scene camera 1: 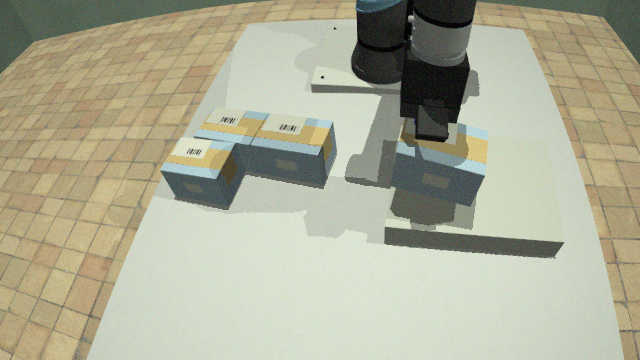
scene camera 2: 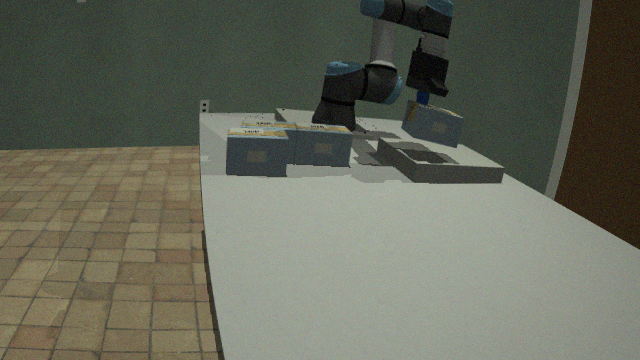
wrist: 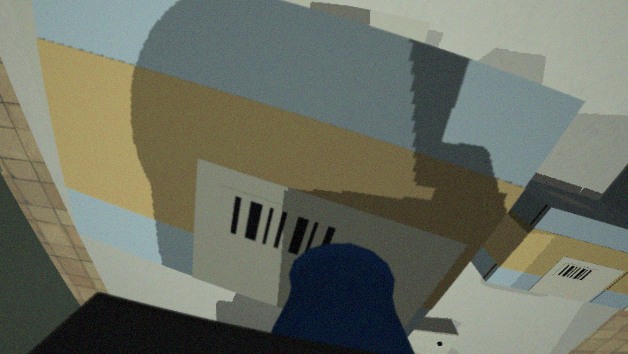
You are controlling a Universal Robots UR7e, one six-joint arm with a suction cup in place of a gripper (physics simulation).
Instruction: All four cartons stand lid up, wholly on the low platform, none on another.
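Frame: origin at the arm's base, x back, y left, z down, level; metres.
Seen in the pictures: hand, tool point: [wrist: 342,258]; arm's base, link origin: [scene camera 1: 381,65].
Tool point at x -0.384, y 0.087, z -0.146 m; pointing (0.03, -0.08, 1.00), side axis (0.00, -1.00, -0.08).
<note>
Pixels of each thing's middle, then the offset from my tool point to it. Level surfaces: height alone.
- blue carton, body centre: [wrist: 286,149] [scene camera 1: 440,158] [scene camera 2: 432,123] dz +0.033, dx -0.030, dy +0.028 m
- low platform, body centre: [scene camera 1: 475,187] [scene camera 2: 442,160] dz +0.146, dx +0.007, dy +0.112 m
- white table, surface height: dz +0.170 m
My gripper's blue suction cup [scene camera 2: 423,98] [wrist: 342,290] is on the lid of a blue carton [scene camera 1: 440,167] [scene camera 2: 432,125] [wrist: 270,115] and holds it in the air, lid up and slightly tilted, above the rear left part of the low platform [scene camera 1: 520,200] [scene camera 2: 460,174]. The carton's shadow falls on the platform. Three cartons stand lid up on the table, left of the platform: a front left one [scene camera 1: 195,180] [scene camera 2: 256,156], a rear left one [scene camera 1: 227,127] and a right one [scene camera 1: 290,155] [scene camera 2: 322,147]. The last two stand close together. The cup is hidden in scene camera 1.
The arm's base [scene camera 1: 377,57] [scene camera 2: 334,115] stands on a mounting plate [scene camera 1: 325,80] behind the cartons and the platform. The white table [scene camera 1: 320,290] [scene camera 2: 400,250] carries everything. Its left edge is close to the front left carton.
</note>
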